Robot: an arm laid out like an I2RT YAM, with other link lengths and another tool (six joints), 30 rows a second.
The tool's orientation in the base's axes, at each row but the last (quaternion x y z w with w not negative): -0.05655, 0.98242, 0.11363, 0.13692; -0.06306, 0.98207, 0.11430, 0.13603; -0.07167, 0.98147, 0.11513, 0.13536; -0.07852, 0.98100, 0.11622, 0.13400; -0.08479, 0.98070, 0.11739, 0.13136; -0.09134, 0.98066, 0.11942, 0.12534; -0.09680, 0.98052, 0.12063, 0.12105; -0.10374, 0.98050, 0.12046, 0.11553; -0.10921, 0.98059, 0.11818, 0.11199; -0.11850, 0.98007, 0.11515, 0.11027
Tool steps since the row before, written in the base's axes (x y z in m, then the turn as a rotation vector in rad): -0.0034, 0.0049, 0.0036, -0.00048, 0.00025, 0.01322; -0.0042, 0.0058, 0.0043, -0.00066, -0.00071, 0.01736; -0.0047, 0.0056, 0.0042, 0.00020, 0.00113, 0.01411; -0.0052, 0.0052, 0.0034, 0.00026, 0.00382, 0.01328; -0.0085, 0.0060, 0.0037, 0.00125, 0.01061, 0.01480; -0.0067, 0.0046, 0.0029, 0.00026, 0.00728, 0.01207; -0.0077, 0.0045, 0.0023, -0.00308, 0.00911, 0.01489; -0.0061, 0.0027, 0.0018, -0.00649, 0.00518, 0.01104; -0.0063, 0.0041, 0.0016, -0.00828, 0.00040, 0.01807; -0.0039, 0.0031, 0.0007, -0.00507, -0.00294, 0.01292
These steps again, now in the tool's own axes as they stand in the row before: 0.0018, 0.0060, -0.0031, -0.00329, 0.00306, -0.01245; 0.0023, 0.0071, -0.0037, -0.00419, 0.00302, -0.01660; 0.0027, 0.0071, -0.0037, -0.00430, 0.00397, -0.01289; 0.0034, 0.0067, -0.0032, -0.00445, 0.00637, -0.01143; 0.0062, 0.0082, -0.0040, -0.00673, 0.01300, -0.01090; 0.0049, 0.0064, -0.0030, -0.00456, 0.00945, -0.00942; 0.0060, 0.0065, -0.0026, -0.00241, 0.01252, -0.01231; 0.0049, 0.0044, -0.0022, 0.00249, 0.00876, -0.01039; 0.0048, 0.0057, -0.0017, 0.00336, 0.00612, -0.01861; 0.0029, 0.0041, -0.0006, 0.00227, 0.00111, -0.01396
